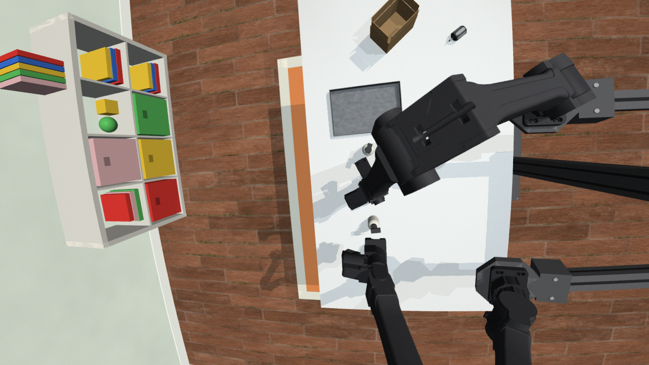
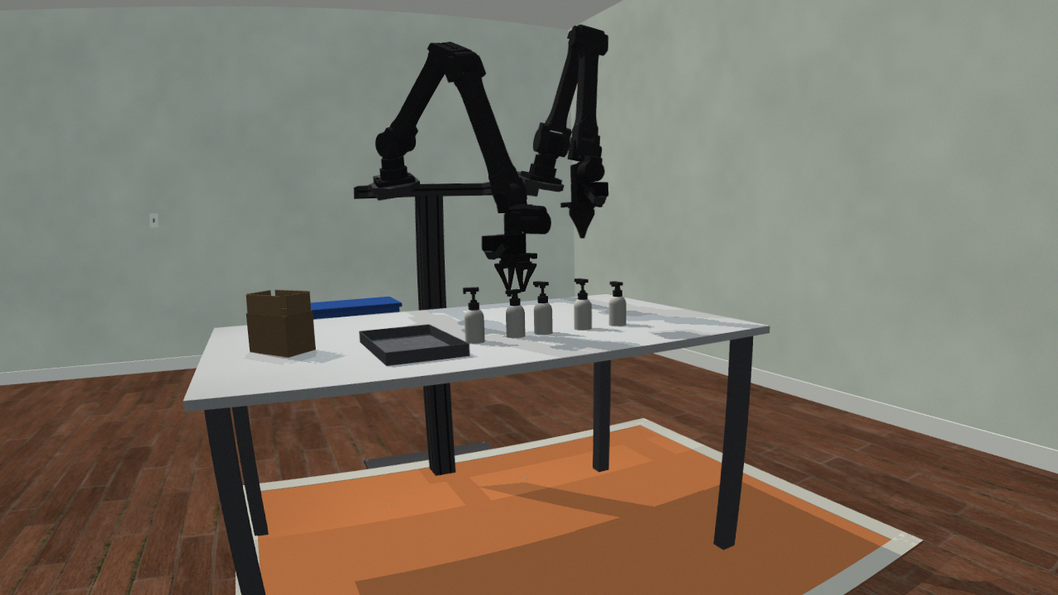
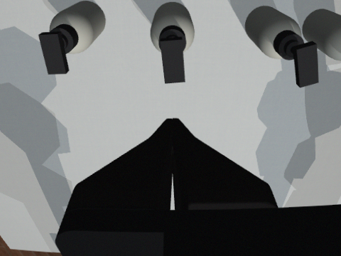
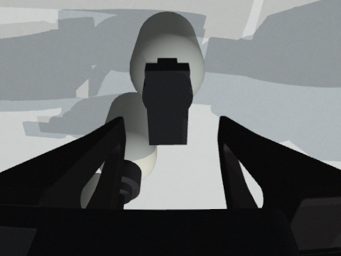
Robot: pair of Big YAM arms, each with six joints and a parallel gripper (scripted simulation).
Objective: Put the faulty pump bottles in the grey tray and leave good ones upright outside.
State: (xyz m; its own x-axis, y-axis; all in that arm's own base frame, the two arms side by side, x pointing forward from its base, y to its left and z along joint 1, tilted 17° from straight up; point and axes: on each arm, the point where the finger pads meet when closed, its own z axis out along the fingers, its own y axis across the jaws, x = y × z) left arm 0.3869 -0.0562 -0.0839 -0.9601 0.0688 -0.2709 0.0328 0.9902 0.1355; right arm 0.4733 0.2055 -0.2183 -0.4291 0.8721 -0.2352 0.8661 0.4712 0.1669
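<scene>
My right hand is 290 mm to the left of the grey tray, 120 mm above it and 50 mm short of it.
</scene>
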